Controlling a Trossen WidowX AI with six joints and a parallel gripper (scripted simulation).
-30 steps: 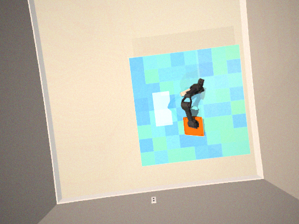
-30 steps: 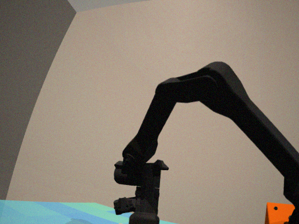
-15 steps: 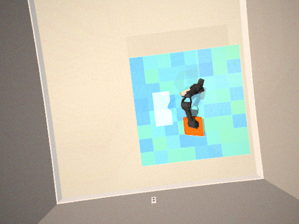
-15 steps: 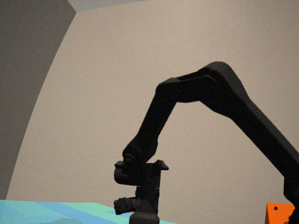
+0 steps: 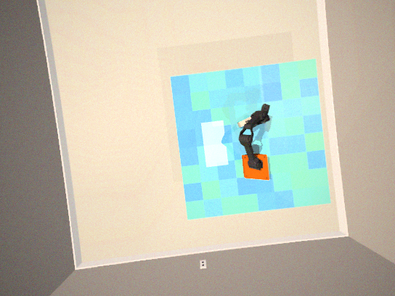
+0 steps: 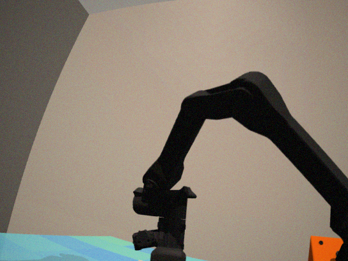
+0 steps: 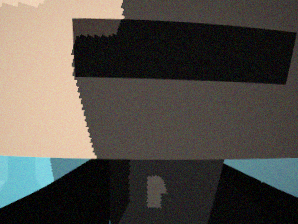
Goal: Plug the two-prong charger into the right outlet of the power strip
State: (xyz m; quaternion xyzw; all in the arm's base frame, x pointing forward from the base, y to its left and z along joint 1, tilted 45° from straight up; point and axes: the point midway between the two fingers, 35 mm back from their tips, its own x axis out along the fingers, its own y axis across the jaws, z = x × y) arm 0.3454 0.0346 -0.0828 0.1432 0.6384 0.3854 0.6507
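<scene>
Right now my gripper tip is 20 mm short of the dark grey charger, 10 mm to the right of it and 10 mm below it.
</scene>
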